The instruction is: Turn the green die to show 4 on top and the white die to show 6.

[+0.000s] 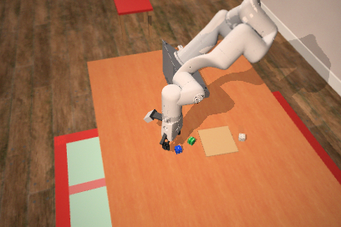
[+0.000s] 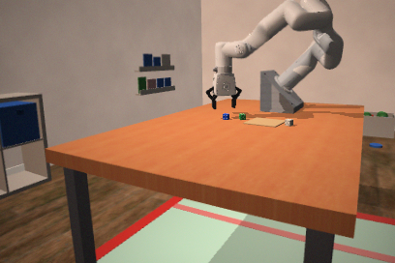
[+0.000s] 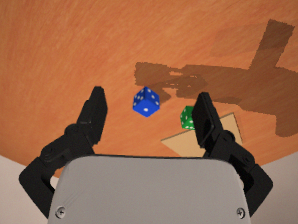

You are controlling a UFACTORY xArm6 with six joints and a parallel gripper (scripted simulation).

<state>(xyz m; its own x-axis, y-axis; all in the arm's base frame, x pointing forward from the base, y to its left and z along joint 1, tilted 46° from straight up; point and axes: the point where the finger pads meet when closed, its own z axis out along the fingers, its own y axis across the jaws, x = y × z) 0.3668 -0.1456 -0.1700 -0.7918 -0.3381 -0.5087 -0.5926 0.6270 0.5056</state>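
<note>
Right now the blue die is 30 mm ahead of my hand, 20 mm to the left of it and 40 mm below it. The rest, counted from my hand: tan mat (50 mm ahead, 200 mm to the left, 50 mm below); then green die (10 mm ahead, 90 mm to the left, 40 mm below); then white die (80 mm ahead, 300 mm to the left, 40 mm below).
</note>
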